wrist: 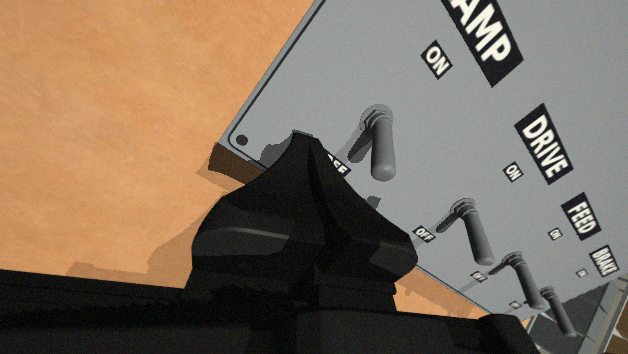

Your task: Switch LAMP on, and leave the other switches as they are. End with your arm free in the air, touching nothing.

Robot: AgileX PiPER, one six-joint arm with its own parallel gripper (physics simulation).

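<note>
The LAMP switch [383, 150] is a grey lever on the grey panel [450, 130]. It leans away from its ON label [436, 59], the same way as the other levers. The LAMP name plate [487, 42] is cut off by the top edge of the view. My gripper [301, 151] is shut and empty, its black fingers together. The fingertips show left of the LAMP lever, with a visible gap between them and the lever. They partly hide the LAMP OFF label [339, 165]. The height of the tips above the panel is hard to tell.
The DRIVE lever [477, 237], FEED lever [527, 284] and BRAKE lever [560, 314] stand in a row toward the lower right, all leaning similarly. The panel's corner screw [242, 140] is left of the fingertips. An orange-brown surface [110, 125] lies beyond the panel edge.
</note>
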